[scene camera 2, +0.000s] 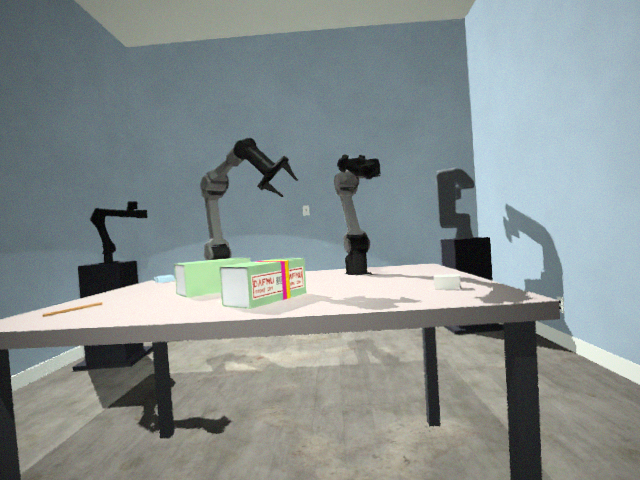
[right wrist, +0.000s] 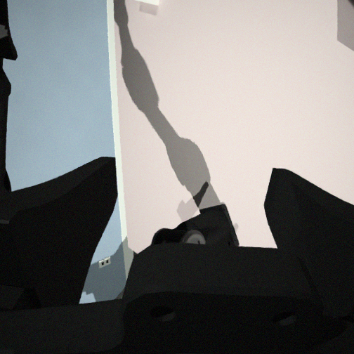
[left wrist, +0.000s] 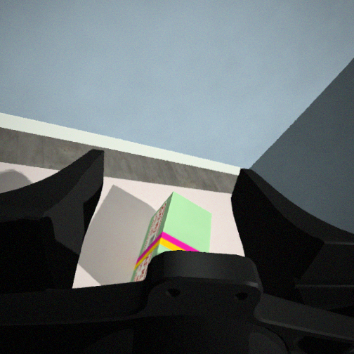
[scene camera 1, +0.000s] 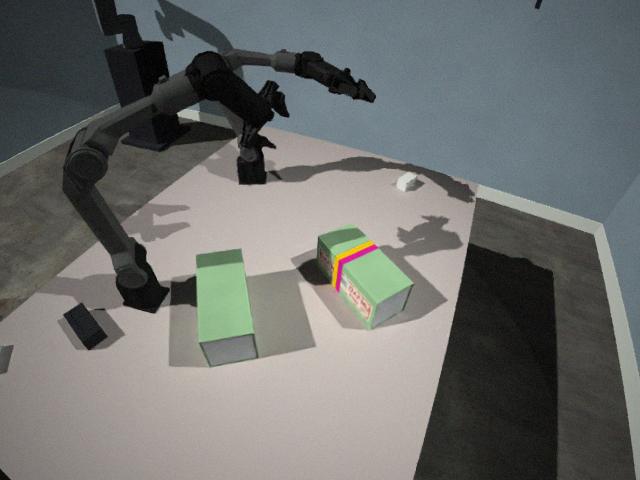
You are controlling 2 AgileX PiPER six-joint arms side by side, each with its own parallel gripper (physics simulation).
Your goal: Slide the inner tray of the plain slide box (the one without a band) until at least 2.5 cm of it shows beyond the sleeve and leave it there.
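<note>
The plain green slide box (scene camera 1: 223,299) (scene camera 2: 204,277) lies on the table without a band. Its pale tray end (scene camera 1: 230,349) (scene camera 2: 179,279) looks flush with the sleeve; its far end is hidden. The other green box (scene camera 1: 382,276) (scene camera 2: 237,285) (left wrist: 192,217) has a yellow and magenta band and red print. My right gripper (scene camera 1: 279,128) (scene camera 2: 289,188) (right wrist: 192,181) is open and empty, high above the table and behind the plain box in scene camera 1. My left gripper (scene camera 1: 370,97) (left wrist: 171,175) is open and empty, raised well away from both boxes.
A black block (scene camera 1: 85,326) lies near the right arm's base. A small white block (scene camera 1: 406,181) (scene camera 2: 446,282) lies near the table edge. An orange stick (scene camera 2: 72,309) and a light blue item (scene camera 2: 164,278) also lie on the table (scene camera 2: 372,317).
</note>
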